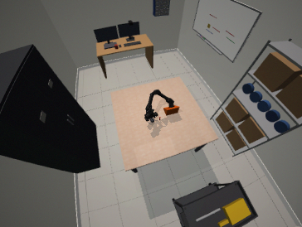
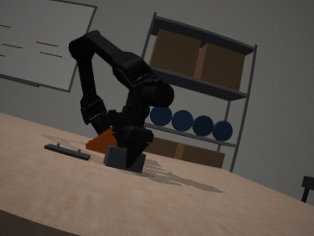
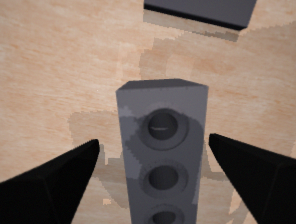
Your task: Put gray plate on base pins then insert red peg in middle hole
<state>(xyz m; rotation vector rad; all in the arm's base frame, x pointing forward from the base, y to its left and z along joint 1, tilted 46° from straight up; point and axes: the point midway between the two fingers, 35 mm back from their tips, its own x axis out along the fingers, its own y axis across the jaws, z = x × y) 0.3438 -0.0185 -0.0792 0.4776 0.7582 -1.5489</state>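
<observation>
Right now the red peg is 110 mm behind my gripper tip, 50 mm to the left of it and 30 mm above it. Also, from my gripper tip: gray plate 30 mm above.
</observation>
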